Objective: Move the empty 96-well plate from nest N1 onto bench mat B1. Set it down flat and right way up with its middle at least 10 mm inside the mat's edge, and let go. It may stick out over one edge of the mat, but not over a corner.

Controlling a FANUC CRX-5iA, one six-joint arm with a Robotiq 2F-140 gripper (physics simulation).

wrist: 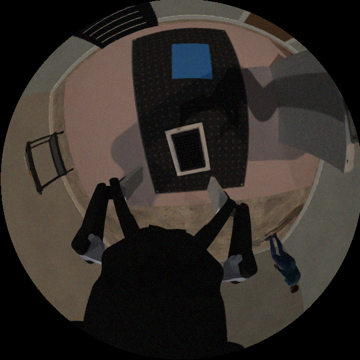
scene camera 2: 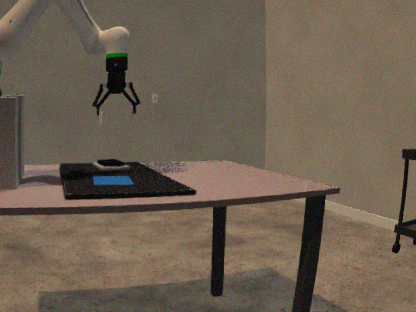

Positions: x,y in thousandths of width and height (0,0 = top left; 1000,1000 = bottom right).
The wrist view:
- my gripper: 488,496
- black 96-well plate: 524,415
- blue bench mat B1: 526,168
